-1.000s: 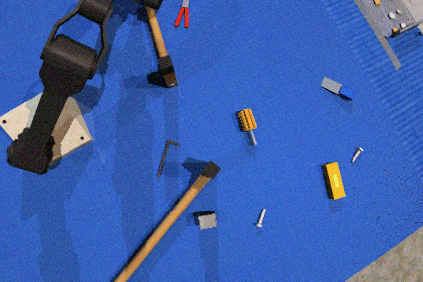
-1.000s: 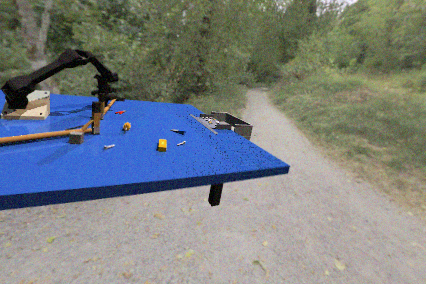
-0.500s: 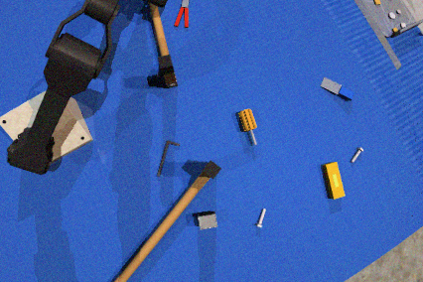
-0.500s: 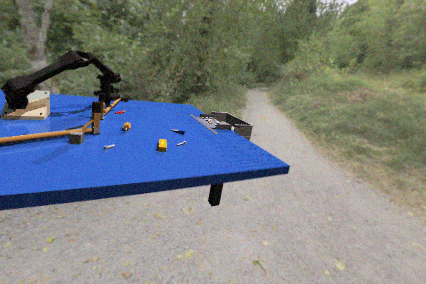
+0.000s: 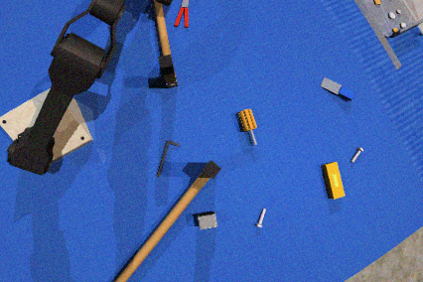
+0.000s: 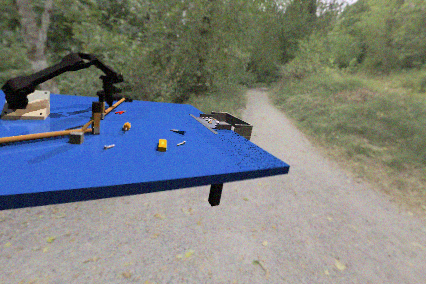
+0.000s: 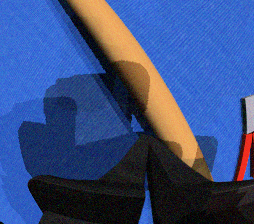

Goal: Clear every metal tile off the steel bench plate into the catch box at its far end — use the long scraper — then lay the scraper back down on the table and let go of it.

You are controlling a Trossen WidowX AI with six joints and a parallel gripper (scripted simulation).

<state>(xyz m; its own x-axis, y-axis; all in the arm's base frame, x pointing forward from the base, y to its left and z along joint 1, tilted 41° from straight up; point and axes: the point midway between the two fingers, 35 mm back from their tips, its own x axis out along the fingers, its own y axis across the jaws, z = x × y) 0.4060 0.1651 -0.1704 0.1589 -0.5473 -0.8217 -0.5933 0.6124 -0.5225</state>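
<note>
Now: gripper tip 20 mm short of the long scraper, 10 mm to the right of it and 50 mm below it. From my gripper tip the other things lie so: black hex key: 150 mm behind, 410 mm to the right, 10 mm below; then red-handled tool: 60 mm ahead, 90 mm to the right, 10 mm below; then orange-handled tool: 50 mm ahead, 440 mm to the right.
</note>
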